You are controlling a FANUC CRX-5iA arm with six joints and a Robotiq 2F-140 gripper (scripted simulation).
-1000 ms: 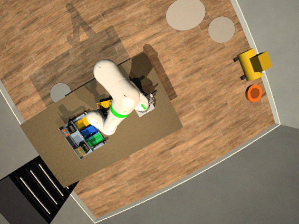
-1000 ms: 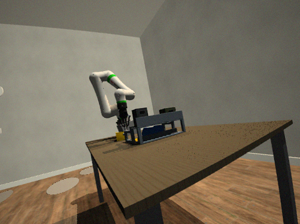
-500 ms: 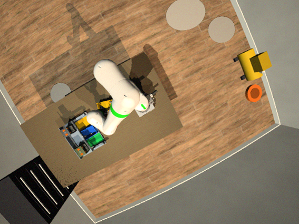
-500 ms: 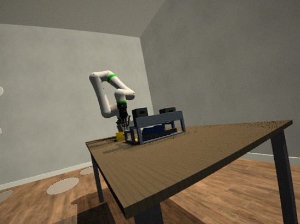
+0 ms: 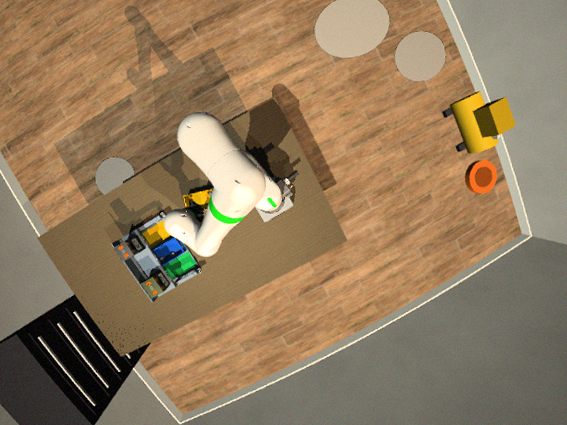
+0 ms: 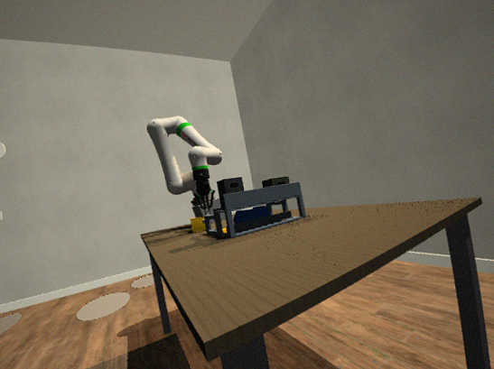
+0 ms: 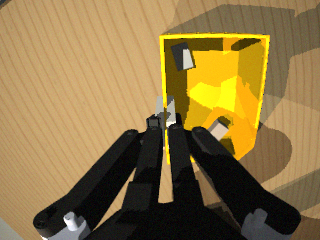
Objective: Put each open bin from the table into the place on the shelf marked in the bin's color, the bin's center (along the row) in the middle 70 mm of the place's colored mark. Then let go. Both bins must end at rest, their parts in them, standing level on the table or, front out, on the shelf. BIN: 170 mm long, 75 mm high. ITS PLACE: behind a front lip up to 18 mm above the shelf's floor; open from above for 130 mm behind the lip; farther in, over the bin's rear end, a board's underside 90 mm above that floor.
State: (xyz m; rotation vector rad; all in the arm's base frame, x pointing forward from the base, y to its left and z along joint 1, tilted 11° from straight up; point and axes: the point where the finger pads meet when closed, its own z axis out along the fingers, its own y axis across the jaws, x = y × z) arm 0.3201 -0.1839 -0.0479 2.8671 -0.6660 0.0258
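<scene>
Right now the yellow bin is 2 cm behind my hand, 4 cm to the right of it and 4 cm below it. Also, from my hand: blue bin 32 cm ahead, 5 cm to the left, 3 cm below; then blue mark 32 cm ahead, 4 cm to the left, 7 cm below; then yellow mark 30 cm ahead, 7 cm to the right, 7 cm below.
</scene>
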